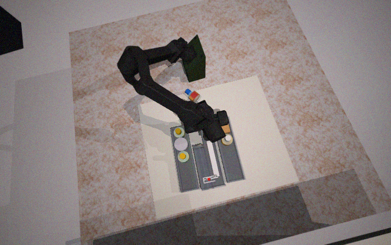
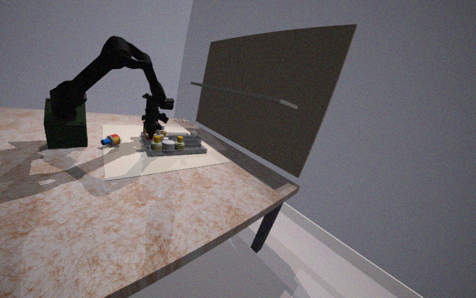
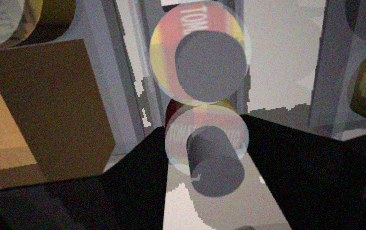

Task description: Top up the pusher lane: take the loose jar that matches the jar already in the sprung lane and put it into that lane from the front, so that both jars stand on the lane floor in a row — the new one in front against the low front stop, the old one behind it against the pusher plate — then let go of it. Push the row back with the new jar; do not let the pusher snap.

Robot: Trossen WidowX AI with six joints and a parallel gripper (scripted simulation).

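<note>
Now: the brown box 80 mm to the left of my gripper tip, 30 mm ahead of it and 10 mm above it. Also, from my gripper tip: pale jar (90 mm ahead, 70 mm to the left, 20 mm above); then sprung lane (150 mm ahead, 40 mm to the right, 10 mm below); then grey disc (130 mm to the right, 40 mm ahead).
</note>
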